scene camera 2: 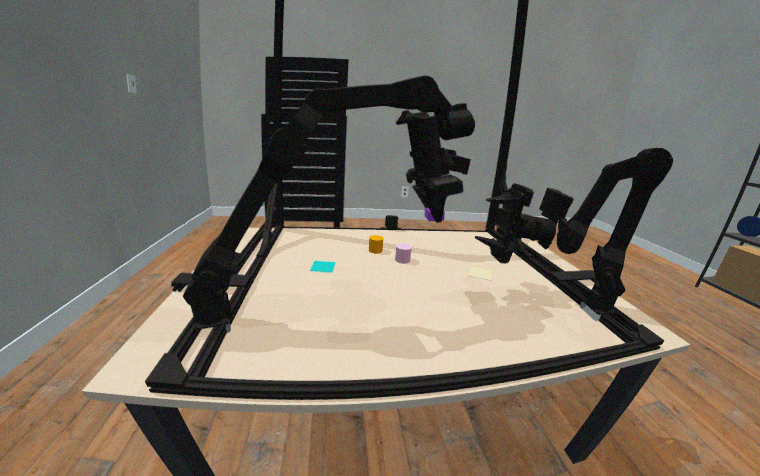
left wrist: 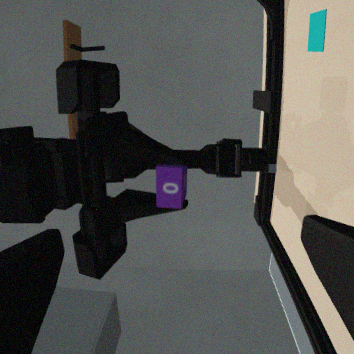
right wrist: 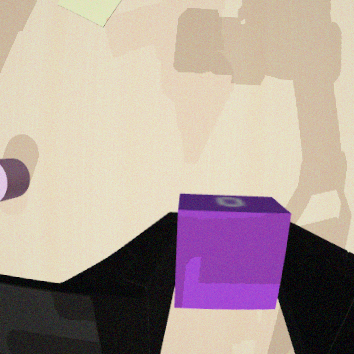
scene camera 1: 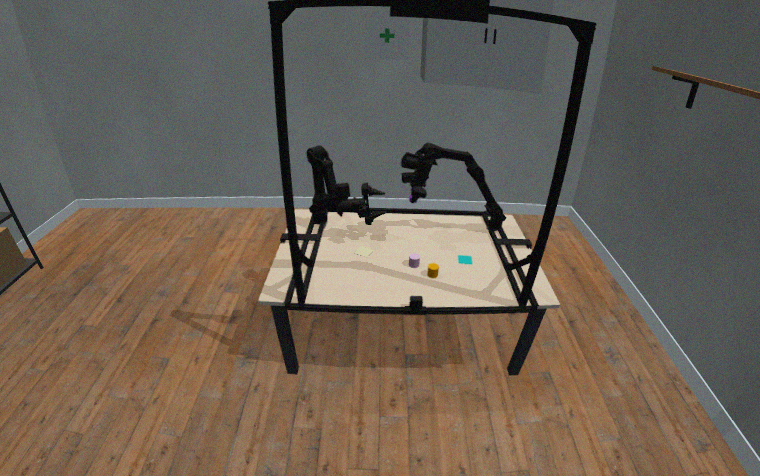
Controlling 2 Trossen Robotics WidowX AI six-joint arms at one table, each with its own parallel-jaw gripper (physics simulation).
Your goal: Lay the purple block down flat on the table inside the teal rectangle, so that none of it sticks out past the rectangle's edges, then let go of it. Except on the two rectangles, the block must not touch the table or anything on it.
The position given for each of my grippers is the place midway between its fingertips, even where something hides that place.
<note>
My left gripper (scene camera 2: 481,219) is open, holding nothing. Also in view: a purple block (right wrist: 230,249). My right gripper (scene camera 2: 436,219) holds the purple block; nothing else touches it.
The purple block is seen too in the left wrist view (left wrist: 170,179). My left gripper also shows in the left wrist view (left wrist: 183,235). My right gripper also shows in the left wrist view (left wrist: 187,183) and in the right wrist view (right wrist: 222,225).
</note>
